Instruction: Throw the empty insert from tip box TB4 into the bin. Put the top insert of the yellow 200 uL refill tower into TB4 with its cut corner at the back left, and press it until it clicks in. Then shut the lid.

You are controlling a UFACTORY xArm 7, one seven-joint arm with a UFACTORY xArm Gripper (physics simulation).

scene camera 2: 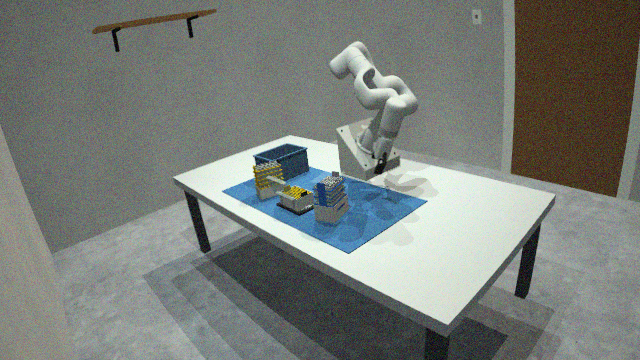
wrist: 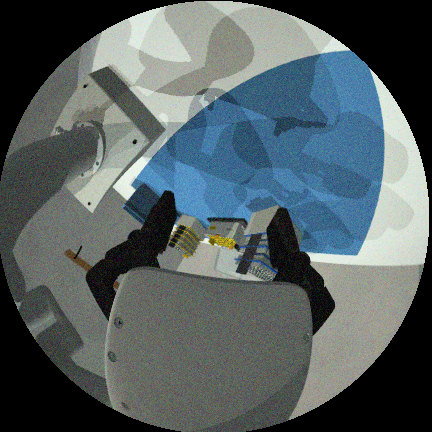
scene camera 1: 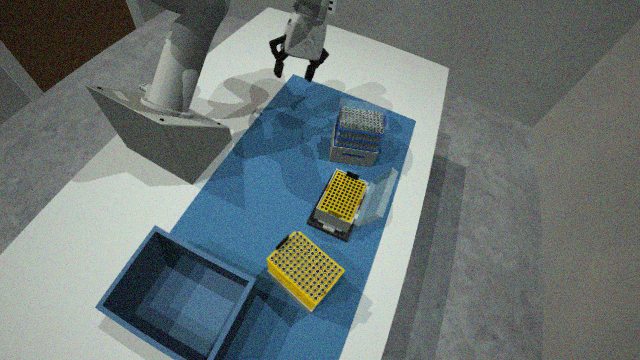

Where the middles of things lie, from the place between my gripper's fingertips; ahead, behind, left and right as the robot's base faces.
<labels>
My gripper is now 21 cm short of the blue and grey tip tower (scene camera 1: 360, 128), 6 cm to the left of it and 6 cm above it. Round my hand: dark blue bin (scene camera 1: 169, 293): 57 cm to the right, 8 cm below, 2 cm ahead; clear lid (scene camera 1: 373, 206): 29 cm ahead, 25 cm to the right, 3 cm below; yellow insert (scene camera 1: 341, 199): 24 cm to the right, 23 cm ahead, 7 cm below.
</labels>
